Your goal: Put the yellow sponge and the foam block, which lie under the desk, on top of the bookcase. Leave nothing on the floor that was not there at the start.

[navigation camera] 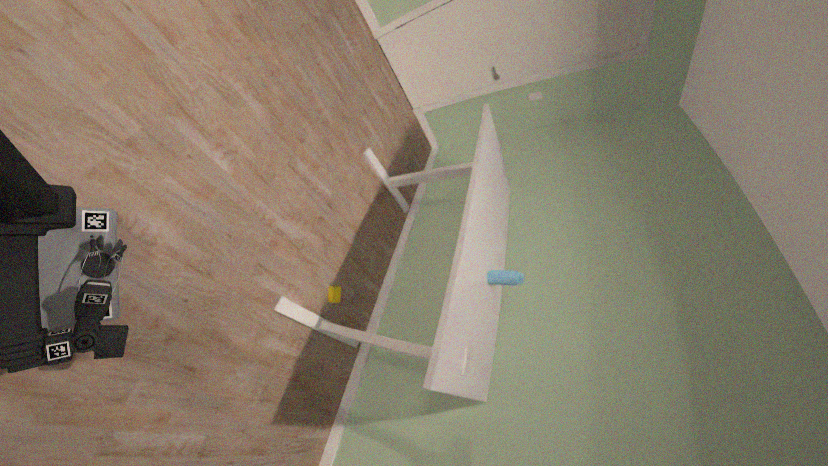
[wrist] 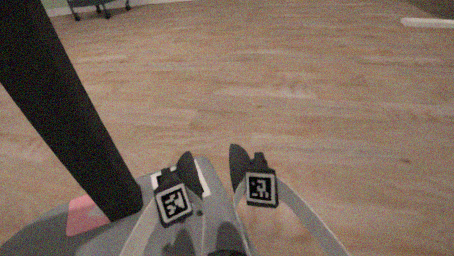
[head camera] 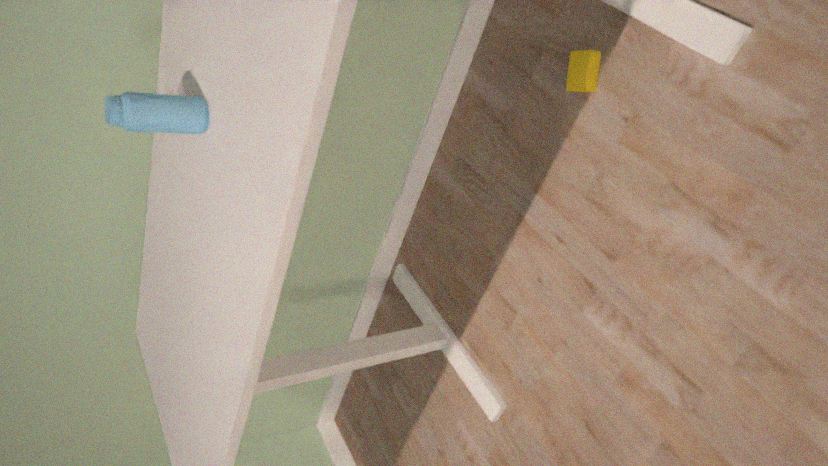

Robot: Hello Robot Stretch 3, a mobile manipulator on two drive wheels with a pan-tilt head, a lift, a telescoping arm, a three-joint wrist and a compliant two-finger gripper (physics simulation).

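Seen in the pictures: gripper, fingertip midpoint: [navigation camera: 111, 238]; robot's base, origin of the base link: [navigation camera: 97, 263].
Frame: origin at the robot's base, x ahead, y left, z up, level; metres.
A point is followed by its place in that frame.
A yellow block [head camera: 583, 70] @[x 1.032, y -0.285, z 0.045 m] [navigation camera: 334, 294] @[x 1.031, y -0.282, z 0.045 m], by its colour the yellow sponge, lies on the shaded floor under the white desk [head camera: 231, 202] @[x 1.092, y 0.016, z 0.950 m] [navigation camera: 476, 248] @[x 1.013, y 0.002, z 0.950 m], near one desk foot. I cannot make out a separate foam block, and the bookcase does not show in these views. My gripper [navigation camera: 108, 244] @[x 0.032, y 0.077, z 0.231 m] [wrist: 213, 165] @[x 0.032, y 0.077, z 0.231 m] is partly open, with a gap between its fingertips and no object in it. It is over my own base, well away from the desk and the yellow block.
A blue bottle [head camera: 165, 112] @[x 1.181, y -0.149, z 1.029 m] [navigation camera: 505, 277] @[x 1.182, y -0.145, z 1.038 m] stands on the desk. Desk feet [head camera: 475, 382] [navigation camera: 296, 311] [wrist: 427, 23] reach out along the floor. A door [navigation camera: 521, 46] @[x 1.952, y 1.595, z 1.178 m] is beyond the desk. Part of a dark wheeled object [wrist: 102, 4] shows at the wrist view's top left.
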